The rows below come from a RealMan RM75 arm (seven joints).
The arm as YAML. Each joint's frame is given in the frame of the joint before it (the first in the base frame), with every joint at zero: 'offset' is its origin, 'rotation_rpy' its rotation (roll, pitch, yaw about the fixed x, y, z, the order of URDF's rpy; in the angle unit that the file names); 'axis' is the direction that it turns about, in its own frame. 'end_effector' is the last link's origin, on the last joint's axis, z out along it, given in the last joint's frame.
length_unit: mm
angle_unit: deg
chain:
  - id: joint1
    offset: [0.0, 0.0, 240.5]
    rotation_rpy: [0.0, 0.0, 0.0]
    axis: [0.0, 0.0, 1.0]
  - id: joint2
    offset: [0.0, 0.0, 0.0]
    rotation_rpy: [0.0, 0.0, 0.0]
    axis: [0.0, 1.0, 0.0]
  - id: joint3
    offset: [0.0, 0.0, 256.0]
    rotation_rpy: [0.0, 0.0, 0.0]
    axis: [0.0, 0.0, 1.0]
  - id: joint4
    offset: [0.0, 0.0, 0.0]
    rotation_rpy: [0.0, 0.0, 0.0]
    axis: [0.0, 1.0, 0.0]
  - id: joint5
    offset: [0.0, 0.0, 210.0]
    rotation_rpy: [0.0, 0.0, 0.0]
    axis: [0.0, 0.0, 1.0]
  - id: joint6
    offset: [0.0, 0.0, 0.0]
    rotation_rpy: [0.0, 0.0, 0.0]
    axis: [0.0, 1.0, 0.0]
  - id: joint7
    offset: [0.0, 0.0, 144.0]
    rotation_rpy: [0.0, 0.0, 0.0]
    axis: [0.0, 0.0, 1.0]
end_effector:
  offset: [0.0, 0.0, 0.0]
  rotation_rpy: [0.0, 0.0, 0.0]
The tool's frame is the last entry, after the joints.
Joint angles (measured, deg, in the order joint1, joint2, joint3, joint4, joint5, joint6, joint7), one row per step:
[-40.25, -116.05, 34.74, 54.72, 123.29, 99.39, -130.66]
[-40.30, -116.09, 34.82, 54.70, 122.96, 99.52, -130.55]
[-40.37, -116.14, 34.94, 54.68, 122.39, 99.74, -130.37]
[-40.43, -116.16, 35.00, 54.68, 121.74, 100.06, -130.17]
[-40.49, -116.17, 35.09, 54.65, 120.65, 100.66, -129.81]
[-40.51, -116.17, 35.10, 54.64, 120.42, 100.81, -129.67]
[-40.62, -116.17, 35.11, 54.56, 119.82, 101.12, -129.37]
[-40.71, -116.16, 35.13, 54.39, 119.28, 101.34, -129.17]
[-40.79, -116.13, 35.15, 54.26, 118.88, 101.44, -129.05]
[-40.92, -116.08, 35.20, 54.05, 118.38, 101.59, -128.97]
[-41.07, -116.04, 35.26, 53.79, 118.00, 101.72, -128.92]
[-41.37, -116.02, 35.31, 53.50, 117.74, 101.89, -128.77]
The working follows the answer.
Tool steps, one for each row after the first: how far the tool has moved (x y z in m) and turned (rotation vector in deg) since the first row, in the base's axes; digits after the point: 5 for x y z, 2 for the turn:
[0.00131, -0.00012, -0.00029, -0.07, -0.28, -0.34]
[0.00342, -0.00034, -0.00056, -0.16, -0.74, -0.90]
[0.00559, -0.00069, -0.00037, -0.23, -1.30, -1.51]
[0.00887, -0.00158, 0.00005, -0.39, -2.23, -2.54]
[0.00960, -0.00179, 0.00016, -0.42, -2.42, -2.82]
[0.01172, -0.00202, 0.00039, -0.46, -2.95, -3.50]
[0.01336, -0.00219, 0.00039, -0.54, -3.47, -3.97]
[0.01457, -0.00209, 0.00055, -0.54, -3.83, -4.27]
[0.01621, -0.00196, 0.00063, -0.63, -4.31, -4.62]
[0.01766, -0.00183, 0.00036, -0.80, -4.71, -4.89]
[0.01983, -0.00143, -0.00024, -1.05, -5.02, -5.35]

Tool pose at each row, in the base's axes (x y z in m, rotation vector in deg; rounded; the steps above come from the unrounded poses):
[-0.19737, 0.37500, 0.07117, -150.73, -77.57, -36.70]
[-0.19606, 0.37487, 0.07088, -151.08, -77.28, -37.10]
[-0.19395, 0.37466, 0.07061, -151.63, -76.78, -37.78]
[-0.19178, 0.37431, 0.07080, -152.22, -76.20, -38.60]
[-0.18850, 0.37342, 0.07122, -153.21, -75.27, -39.97]
[-0.18777, 0.37320, 0.07133, -153.47, -74.97, -40.26]
[-0.18565, 0.37297, 0.07156, -154.07, -74.28, -41.08]
[-0.18401, 0.37281, 0.07155, -154.52, -73.86, -41.84]
[-0.18280, 0.37291, 0.07171, -154.78, -73.56, -42.39]
[-0.18116, 0.37304, 0.07179, -155.14, -73.29, -43.07]
[-0.17971, 0.37317, 0.07153, -155.49, -73.16, -43.59]
[-0.17753, 0.37357, 0.07093, -156.06, -72.81, -43.97]

